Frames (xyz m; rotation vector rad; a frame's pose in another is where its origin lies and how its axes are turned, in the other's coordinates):
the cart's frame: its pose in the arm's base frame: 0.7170 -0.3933 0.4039 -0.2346 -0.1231 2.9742
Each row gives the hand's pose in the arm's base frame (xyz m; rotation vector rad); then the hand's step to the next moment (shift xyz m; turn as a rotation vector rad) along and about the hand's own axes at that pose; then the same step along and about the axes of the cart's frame.
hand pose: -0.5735 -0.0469 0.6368 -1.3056 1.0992 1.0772
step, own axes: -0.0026 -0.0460 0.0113 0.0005 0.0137 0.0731
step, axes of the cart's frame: -0.0434 -0.0191 0.0017 0.0258 -0.0694 -0.0073
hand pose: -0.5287 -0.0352 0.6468 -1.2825 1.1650 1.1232
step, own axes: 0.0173 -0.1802 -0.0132 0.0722 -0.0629 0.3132
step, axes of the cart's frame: -0.1788 -0.0141 -0.0281 -0.0058 -0.3087 -0.1093
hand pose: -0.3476 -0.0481 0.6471 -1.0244 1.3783 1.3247
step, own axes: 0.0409 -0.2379 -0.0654 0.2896 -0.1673 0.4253
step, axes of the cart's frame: -0.2118 0.0552 -0.1210 -0.0149 -0.4069 -0.3563
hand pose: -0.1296 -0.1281 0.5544 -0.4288 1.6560 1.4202
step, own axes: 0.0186 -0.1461 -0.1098 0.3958 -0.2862 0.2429
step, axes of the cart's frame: -0.0589 0.1373 -0.1069 0.0232 -0.2159 -0.5004
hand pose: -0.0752 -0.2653 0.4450 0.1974 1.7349 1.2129
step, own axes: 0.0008 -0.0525 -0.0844 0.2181 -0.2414 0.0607
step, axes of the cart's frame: 0.0385 0.0879 -0.0258 0.0334 -0.0233 -0.3284
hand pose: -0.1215 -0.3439 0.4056 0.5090 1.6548 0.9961
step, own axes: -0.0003 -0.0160 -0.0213 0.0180 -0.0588 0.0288
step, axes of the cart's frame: 0.0159 0.0200 -0.0074 -0.0220 0.0101 -0.0634
